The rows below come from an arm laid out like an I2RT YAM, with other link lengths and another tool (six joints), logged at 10 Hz.
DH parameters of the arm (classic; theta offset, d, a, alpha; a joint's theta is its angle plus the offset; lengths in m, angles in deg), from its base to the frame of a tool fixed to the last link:
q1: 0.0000 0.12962 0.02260 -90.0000
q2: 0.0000 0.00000 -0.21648 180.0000
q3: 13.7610 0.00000 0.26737 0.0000
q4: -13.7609 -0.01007 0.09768 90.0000
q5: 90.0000 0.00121 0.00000 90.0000
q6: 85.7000 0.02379 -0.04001 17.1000
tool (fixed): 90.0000 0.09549 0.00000 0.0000
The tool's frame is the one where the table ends.
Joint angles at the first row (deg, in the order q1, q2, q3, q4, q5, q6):
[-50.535, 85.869, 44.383, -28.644, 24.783, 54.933]
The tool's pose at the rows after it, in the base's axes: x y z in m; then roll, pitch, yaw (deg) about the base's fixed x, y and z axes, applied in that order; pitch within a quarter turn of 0, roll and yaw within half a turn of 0:
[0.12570 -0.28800 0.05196 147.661 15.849 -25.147]
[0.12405 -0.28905 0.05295 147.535 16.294 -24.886]
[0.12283 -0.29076 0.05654 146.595 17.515 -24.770]
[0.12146 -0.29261 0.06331 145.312 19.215 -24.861]
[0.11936 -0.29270 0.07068 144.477 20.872 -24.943]
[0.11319 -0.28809 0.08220 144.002 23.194 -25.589]
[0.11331 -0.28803 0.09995 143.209 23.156 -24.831]
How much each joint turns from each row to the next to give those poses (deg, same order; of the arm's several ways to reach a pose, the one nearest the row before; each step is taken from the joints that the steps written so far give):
[-0.440, 0.088, 0.442, -2.204, 0.879, 0.001]
[-0.352, -0.175, -0.002, -0.177, 0.089, -0.789]
[-0.090, 0.087, 0.526, -0.698, 1.138, -0.971]
[0.001, 0.002, 1.055, -1.579, 1.670, -0.965]
[0.001, -0.439, 0.968, -2.197, 1.321, -0.702]
[-0.001, -1.577, 1.052, -4.563, 1.492, 0.083]
[0.088, -2.726, 1.229, -2.914, 0.361, -1.307]

